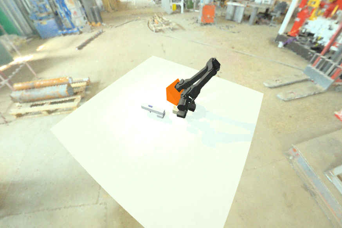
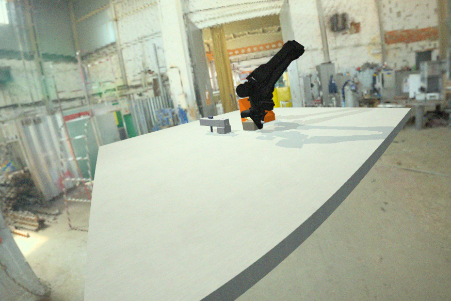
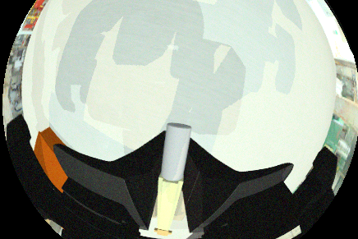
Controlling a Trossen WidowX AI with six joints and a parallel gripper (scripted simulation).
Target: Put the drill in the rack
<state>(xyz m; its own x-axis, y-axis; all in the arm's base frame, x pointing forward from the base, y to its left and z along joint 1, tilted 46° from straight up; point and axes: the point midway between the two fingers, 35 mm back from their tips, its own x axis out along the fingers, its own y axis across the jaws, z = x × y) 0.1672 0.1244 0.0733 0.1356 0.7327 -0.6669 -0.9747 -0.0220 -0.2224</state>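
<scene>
My gripper tip is now 1 cm short of the drill, 4 cm to the left of it and 4 cm below it. From my gripper tip the other things lie so: blue key: 11 cm ahead, 23 cm to the right, 5 cm above; grey-tan block: 1 cm ahead, 6 cm to the right, 2 cm above; grey fixture: 11 cm ahead, 21 cm to the right, 4 cm above.
</scene>
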